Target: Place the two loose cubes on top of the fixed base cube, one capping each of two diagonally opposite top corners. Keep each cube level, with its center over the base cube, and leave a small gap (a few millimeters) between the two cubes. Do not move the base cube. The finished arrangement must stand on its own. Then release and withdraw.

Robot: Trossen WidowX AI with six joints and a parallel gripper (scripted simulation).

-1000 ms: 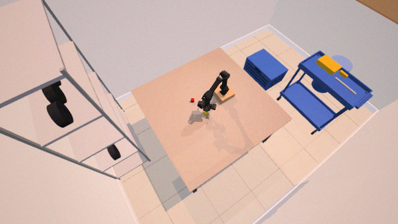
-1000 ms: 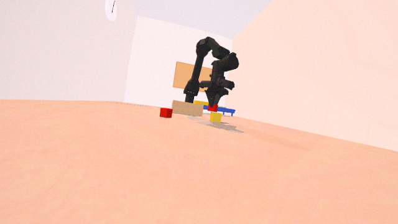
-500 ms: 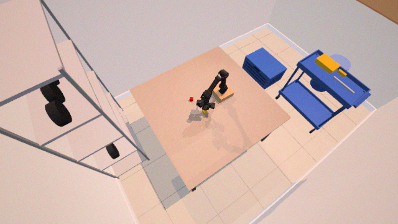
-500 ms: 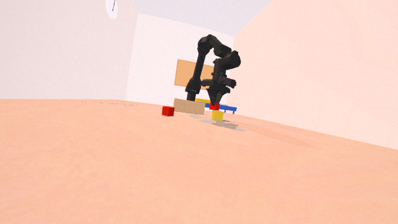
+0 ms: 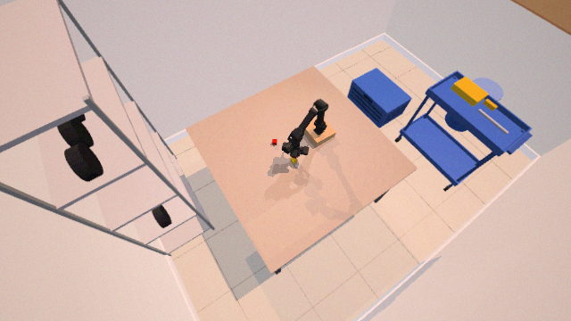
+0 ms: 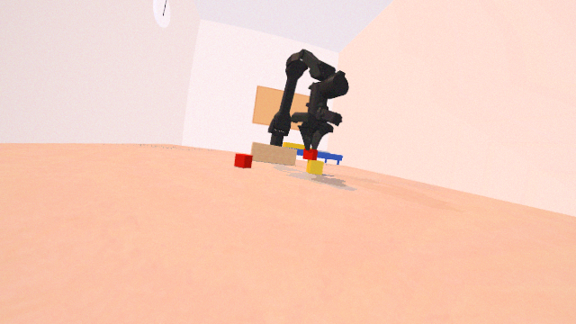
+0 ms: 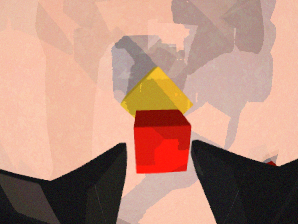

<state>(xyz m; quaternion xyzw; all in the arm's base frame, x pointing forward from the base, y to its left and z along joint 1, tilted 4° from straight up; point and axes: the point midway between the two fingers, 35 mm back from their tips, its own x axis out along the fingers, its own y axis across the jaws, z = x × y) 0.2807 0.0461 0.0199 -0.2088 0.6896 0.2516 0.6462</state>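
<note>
Right now the yellow cube is 20 mm ahead of my gripper tip, 10 mm to the left of it and 50 mm below it.
</note>
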